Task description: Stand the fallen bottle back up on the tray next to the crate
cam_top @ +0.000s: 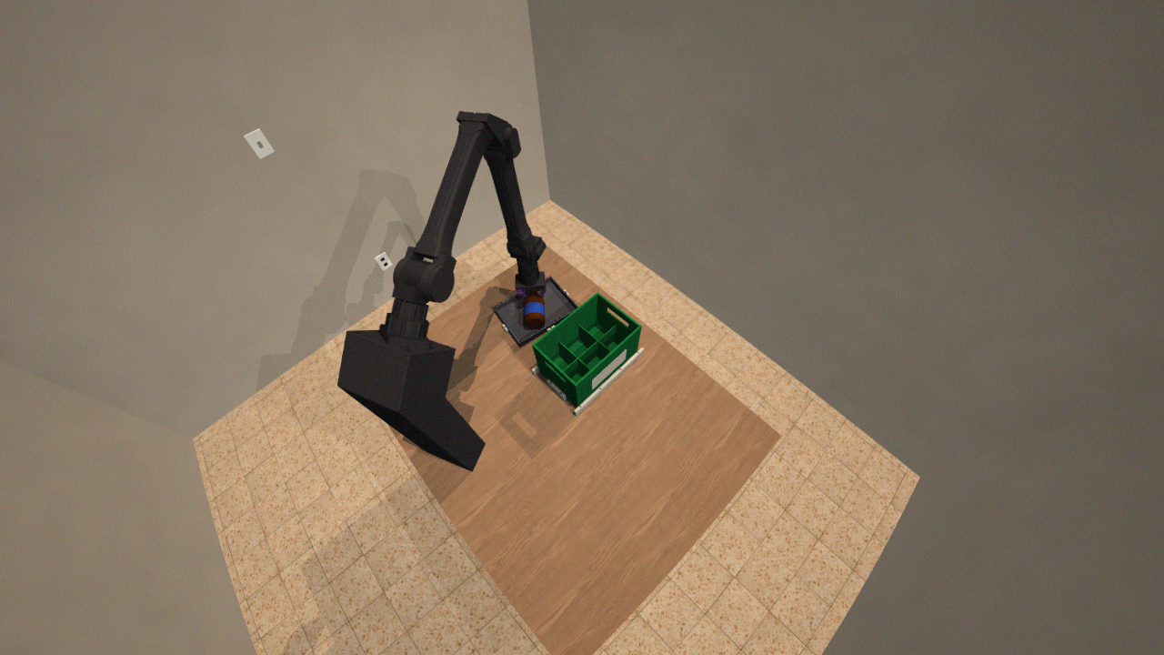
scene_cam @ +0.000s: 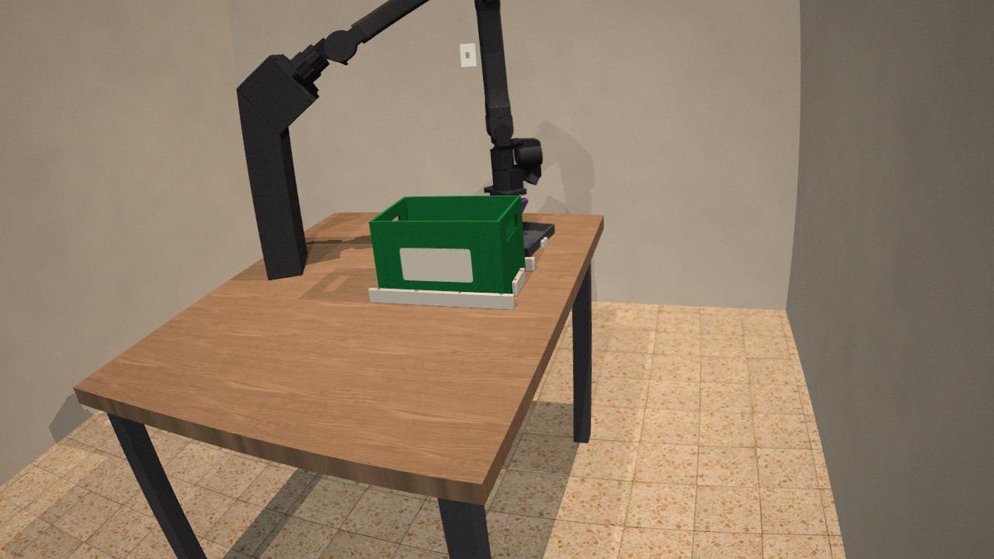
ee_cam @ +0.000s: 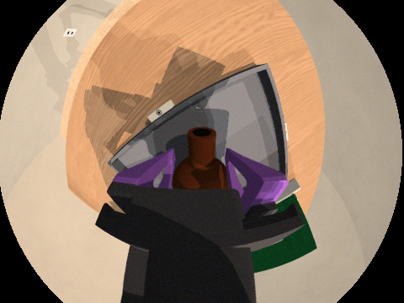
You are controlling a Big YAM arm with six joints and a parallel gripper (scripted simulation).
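My hand is 10 mm past the brown bottle and 40 mm to the left of it. Round my hand: green crate: 110 mm ahead, 300 mm to the right, 40 mm above; tray: 40 mm to the right, 30 mm below.
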